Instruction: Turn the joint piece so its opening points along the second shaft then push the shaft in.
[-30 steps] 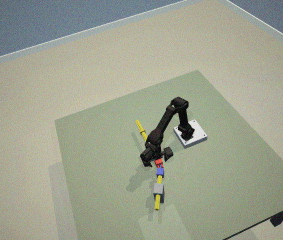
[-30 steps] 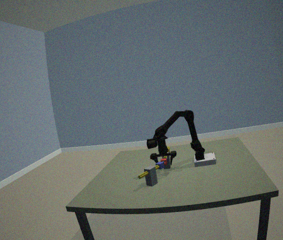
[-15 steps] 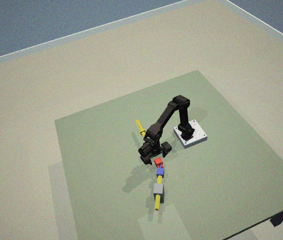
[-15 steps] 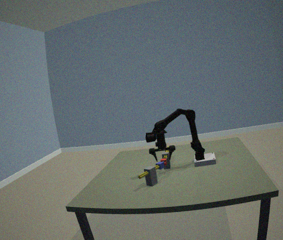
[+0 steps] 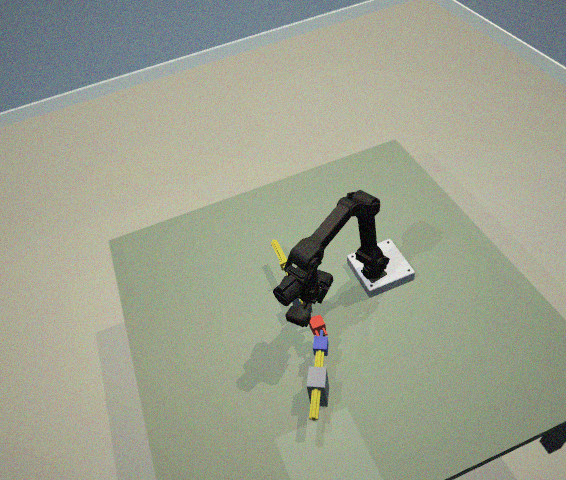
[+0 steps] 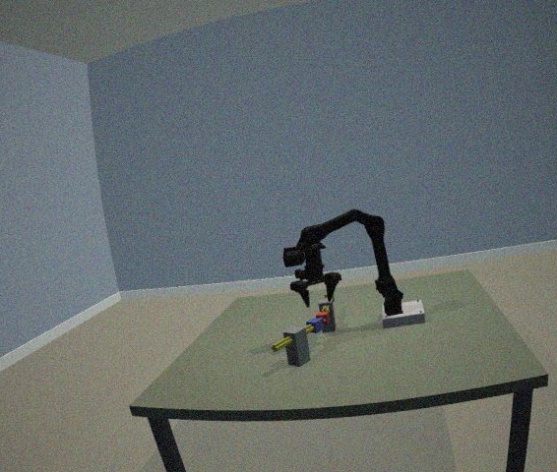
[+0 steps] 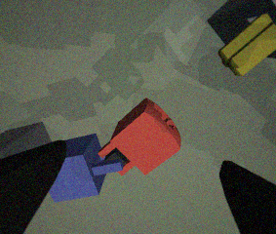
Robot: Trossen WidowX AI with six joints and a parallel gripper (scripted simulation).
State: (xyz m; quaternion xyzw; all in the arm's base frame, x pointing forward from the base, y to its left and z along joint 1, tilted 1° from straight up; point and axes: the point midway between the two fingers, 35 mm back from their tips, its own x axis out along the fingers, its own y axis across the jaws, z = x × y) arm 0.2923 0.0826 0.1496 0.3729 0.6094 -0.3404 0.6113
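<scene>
The red joint piece lies 5 cm below my gripper tip, 1 cm to the left of it and 1 cm behind it.
</scene>
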